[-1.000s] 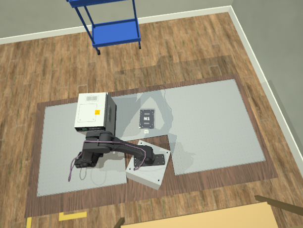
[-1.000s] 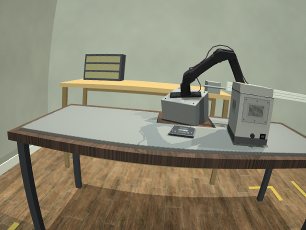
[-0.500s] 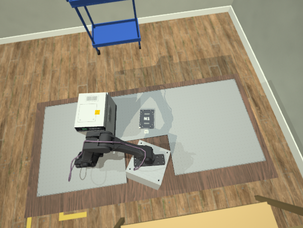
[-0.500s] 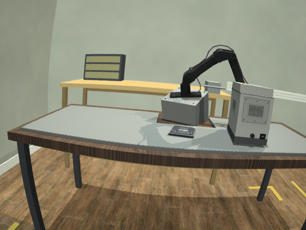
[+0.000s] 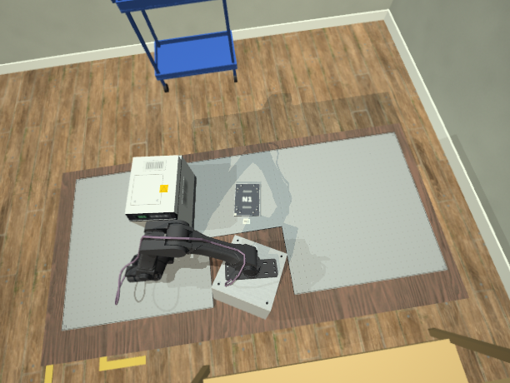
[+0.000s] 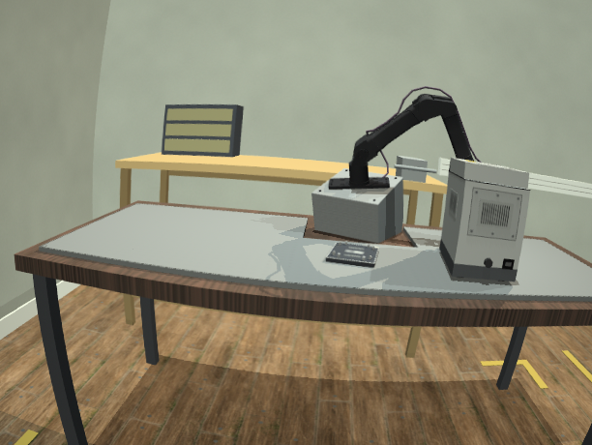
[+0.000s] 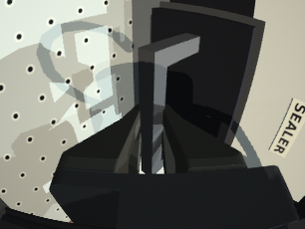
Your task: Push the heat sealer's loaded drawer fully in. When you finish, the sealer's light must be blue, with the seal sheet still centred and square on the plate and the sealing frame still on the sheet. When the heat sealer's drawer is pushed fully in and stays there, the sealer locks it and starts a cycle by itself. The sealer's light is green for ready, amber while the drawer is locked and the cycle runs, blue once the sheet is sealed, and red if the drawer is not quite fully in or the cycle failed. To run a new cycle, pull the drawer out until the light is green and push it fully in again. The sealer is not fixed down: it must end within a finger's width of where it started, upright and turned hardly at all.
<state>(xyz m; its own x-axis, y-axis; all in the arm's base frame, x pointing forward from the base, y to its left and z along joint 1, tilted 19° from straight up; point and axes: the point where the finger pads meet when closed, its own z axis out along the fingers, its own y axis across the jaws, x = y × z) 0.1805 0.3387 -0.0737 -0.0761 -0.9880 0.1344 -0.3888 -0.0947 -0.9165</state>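
Right now my hand is 10 cm short of the sealer drawer and 1 cm above it. From my hand the other things lie so: dark plate 35 cm to the right, 16 cm ahead, 7 cm below.
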